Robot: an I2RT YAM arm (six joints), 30 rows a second.
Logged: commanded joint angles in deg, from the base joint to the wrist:
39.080, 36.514, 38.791, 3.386, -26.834, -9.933
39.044, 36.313, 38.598, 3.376, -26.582, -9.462
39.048, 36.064, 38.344, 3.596, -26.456, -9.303
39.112, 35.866, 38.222, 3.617, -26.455, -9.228
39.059, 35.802, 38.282, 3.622, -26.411, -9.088
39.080, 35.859, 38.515, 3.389, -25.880, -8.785
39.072, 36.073, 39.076, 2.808, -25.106, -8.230
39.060, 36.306, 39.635, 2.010, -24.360, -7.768
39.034, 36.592, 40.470, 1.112, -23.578, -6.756
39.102, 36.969, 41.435, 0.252, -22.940, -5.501
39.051, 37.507, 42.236, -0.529, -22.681, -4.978
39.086, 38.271, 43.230, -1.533, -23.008, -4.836
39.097, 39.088, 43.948, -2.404, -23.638, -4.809
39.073, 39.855, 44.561, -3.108, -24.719, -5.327
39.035, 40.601, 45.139, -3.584, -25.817, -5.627
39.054, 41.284, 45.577, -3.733, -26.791, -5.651
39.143, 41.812, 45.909, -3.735, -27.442, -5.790
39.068, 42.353, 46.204, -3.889, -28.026, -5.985
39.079, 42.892, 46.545, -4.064, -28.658, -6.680
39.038, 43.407, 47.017, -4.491, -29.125, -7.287
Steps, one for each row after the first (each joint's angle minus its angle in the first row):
-0.036, -0.201, -0.193, -0.010, 0.252, 0.471
-0.032, -0.450, -0.447, 0.210, 0.378, 0.630
0.032, -0.648, -0.569, 0.231, 0.379, 0.705
-0.021, -0.712, -0.509, 0.236, 0.423, 0.845
0.000, -0.655, -0.276, 0.003, 0.954, 1.148
-0.008, -0.441, 0.285, -0.578, 1.728, 1.703
-0.020, -0.208, 0.844, -1.376, 2.474, 2.165
-0.046, 0.078, 1.679, -2.274, 3.256, 3.177
0.022, 0.455, 2.644, -3.134, 3.894, 4.432
-0.029, 0.993, 3.445, -3.915, 4.153, 4.955
0.006, 1.757, 4.439, -4.919, 3.826, 5.097
0.017, 2.574, 5.157, -5.790, 3.196, 5.124
-0.007, 3.341, 5.770, -6.494, 2.115, 4.606
-0.045, 4.087, 6.348, -6.970, 1.017, 4.306
-0.026, 4.770, 6.786, -7.119, 0.043, 4.282
0.063, 5.298, 7.118, -7.121, -0.608, 4.143
-0.012, 5.839, 7.413, -7.275, -1.192, 3.948
-0.001, 6.378, 7.754, -7.450, -1.824, 3.253
-0.042, 6.893, 8.226, -7.877, -2.291, 2.646

